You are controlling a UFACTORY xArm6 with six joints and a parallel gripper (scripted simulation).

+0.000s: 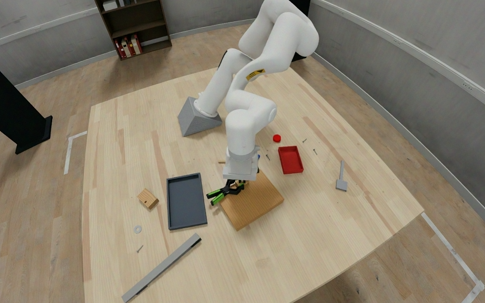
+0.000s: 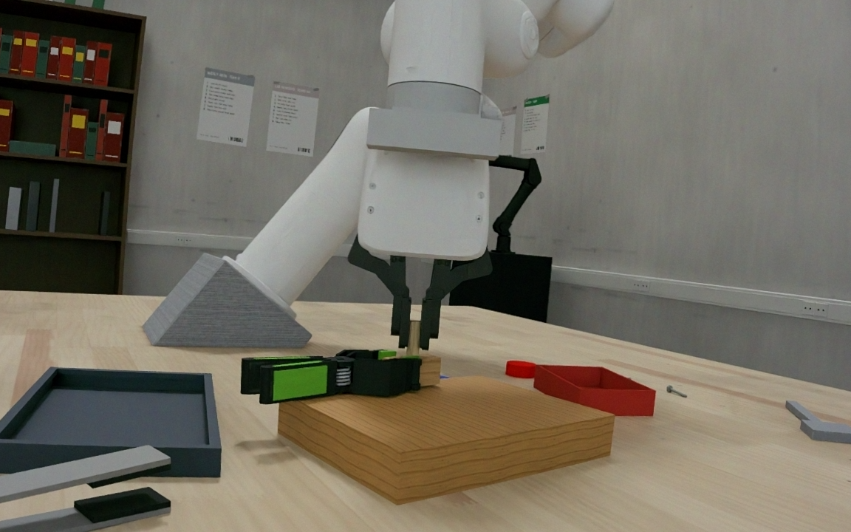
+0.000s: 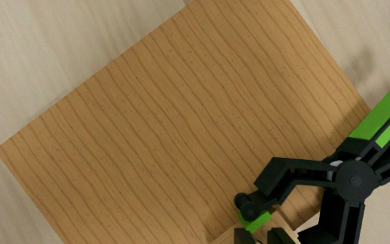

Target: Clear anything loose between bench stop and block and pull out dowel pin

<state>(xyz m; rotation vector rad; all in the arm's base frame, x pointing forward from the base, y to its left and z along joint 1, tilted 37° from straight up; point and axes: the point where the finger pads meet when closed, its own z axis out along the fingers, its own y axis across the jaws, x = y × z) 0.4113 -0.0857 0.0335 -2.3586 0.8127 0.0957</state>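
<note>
The dowel pin is 20 mm below my hand. The rest, counted from my hand: loose dowel 130 mm behind, 10 mm to the left, 80 mm below; then bench board 60 mm ahead, 10 mm to the right, 60 mm below; then small wooden block 40 mm below.
</note>
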